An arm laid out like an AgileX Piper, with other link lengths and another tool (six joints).
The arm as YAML. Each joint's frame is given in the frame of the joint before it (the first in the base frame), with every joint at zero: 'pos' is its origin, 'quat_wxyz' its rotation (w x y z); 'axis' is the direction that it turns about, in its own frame. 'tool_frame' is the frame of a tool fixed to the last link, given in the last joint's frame.
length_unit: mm
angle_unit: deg
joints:
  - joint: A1
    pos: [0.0, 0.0, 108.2]
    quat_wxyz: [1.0, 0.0, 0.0, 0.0]
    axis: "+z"
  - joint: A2
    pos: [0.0, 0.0, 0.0]
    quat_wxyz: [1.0, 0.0, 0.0, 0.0]
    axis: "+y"
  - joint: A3
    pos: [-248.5, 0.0, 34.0]
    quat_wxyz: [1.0, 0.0, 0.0, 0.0]
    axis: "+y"
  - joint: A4
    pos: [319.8, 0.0, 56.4]
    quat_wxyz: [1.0, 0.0, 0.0, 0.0]
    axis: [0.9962, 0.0, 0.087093]
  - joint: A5
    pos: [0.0, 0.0, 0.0]
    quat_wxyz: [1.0, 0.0, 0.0, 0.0]
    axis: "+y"
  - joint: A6
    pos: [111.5, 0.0, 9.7]
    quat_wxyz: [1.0, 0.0, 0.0, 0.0]
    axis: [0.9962, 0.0, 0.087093]
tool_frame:
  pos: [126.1, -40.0, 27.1]
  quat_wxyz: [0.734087, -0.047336, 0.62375, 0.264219]
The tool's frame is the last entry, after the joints.
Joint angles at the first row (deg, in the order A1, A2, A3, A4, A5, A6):
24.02 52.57 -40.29 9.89 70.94 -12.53
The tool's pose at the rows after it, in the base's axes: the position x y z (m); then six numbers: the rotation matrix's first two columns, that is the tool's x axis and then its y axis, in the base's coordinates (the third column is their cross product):
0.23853 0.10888 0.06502 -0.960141 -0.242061 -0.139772 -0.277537 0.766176 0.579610
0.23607 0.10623 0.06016 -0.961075 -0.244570 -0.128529 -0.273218 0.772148 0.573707
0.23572 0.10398 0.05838 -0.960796 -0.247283 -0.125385 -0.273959 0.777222 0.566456
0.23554 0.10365 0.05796 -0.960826 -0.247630 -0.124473 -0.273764 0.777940 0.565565
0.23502 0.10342 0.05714 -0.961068 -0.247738 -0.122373 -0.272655 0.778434 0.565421
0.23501 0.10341 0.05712 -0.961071 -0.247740 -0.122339 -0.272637 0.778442 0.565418
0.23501 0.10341 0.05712 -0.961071 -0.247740 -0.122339 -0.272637 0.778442 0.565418
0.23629 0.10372 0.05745 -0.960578 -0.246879 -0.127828 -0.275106 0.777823 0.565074
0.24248 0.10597 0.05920 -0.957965 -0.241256 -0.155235 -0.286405 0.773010 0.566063
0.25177 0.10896 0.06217 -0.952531 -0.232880 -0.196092 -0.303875 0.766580 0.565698
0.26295 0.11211 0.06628 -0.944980 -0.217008 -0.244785 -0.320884 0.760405 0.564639
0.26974 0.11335 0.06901 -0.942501 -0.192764 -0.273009 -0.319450 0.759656 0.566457
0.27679 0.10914 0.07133 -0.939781 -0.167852 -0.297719 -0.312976 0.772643 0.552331
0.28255 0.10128 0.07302 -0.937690 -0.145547 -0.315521 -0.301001 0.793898 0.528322
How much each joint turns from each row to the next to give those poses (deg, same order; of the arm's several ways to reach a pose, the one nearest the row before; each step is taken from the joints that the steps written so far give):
0.00 -0.15 2.37 -0.05 0.06 0.00
0.00 -0.01 0.72 -0.37 0.00 0.00
0.00 0.01 0.26 -0.49 0.00 0.00
0.00 -0.01 0.07 -0.06 0.00 0.00
0.00 0.01 0.12 0.00 0.00 0.00
0.00 0.00 0.00 0.00 0.00 0.00
0.00 0.00 0.00 0.00 0.00 0.00
0.00 0.00 0.00 -0.04 -0.32 0.00
0.00 -0.01 0.00 0.00 -1.62 0.00
0.00 0.00 0.00 -0.09 -2.42 0.00
0.00 0.00 0.00 -0.16 -2.95 0.32
0.00 0.00 0.00 -0.16 -1.90 1.07
0.00 0.00 0.00 -1.59 -1.50 1.84
0.00 0.00 0.00 -2.45 -0.88 2.28

